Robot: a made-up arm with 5 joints.
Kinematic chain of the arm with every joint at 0, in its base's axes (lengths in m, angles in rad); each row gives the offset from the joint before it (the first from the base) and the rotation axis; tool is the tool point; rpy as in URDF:
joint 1: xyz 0.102 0 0.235 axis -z
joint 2: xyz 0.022 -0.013 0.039 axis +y
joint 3: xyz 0.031 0 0.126 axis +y
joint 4: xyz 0.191 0 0.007 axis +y
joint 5: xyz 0.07 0.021 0 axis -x
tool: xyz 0 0 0 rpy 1.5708 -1.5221 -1.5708
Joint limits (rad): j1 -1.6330..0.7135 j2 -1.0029..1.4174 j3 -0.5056..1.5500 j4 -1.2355..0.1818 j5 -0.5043..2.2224
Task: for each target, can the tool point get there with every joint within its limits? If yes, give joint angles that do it. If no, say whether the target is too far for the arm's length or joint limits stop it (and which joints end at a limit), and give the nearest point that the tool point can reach.
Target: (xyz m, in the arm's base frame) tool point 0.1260 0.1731 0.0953
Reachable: yes | joints -1.3875 0.8701 0.8246 -0.9815 0.9384
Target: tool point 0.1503 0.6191 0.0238
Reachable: no: too far | nearest point 0.1301 0.3599 0.1324 | short by 0.282 m
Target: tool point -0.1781 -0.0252 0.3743
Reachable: no: joint limits stop it (at a limit: joint 2, joint 3, joint 4) | nearest point -0.0035 -0.0095 0.2232 | short by 0.231 m
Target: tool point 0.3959 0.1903 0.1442
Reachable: yes | joints -0.5518 1.0605 -0.3387 -0.0549 1.2276
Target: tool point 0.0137 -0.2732 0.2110
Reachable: no: joint limits stop it (at a limit: joint 2, joint 3) | nearest point 0.0694 -0.1007 0.2194 | short by 0.181 m
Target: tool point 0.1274 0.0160 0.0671
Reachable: yes | joints -0.2922 1.1377 0.9543 -0.0562 1.0631
